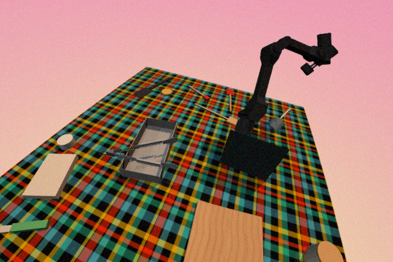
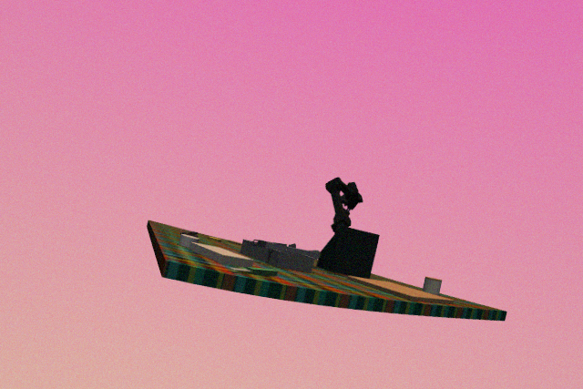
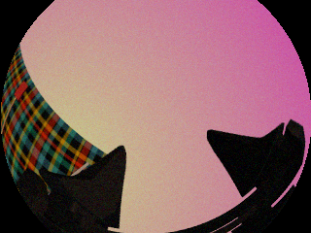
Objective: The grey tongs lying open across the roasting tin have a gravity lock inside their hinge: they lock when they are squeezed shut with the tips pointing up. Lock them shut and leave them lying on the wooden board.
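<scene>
Now: the orange disc 820 mm ahead of my gripper tip, 330 mm below it and 280 mm to the left of it. From my gripper tip the other things lie so: wooden board 1010 mm to the left, 340 mm below, 210 mm ahead; grey roasting tin 730 mm to the left, 640 mm ahead, 320 mm below; dark utensil 950 mm ahead, 340 mm below, 280 mm to the left.
</scene>
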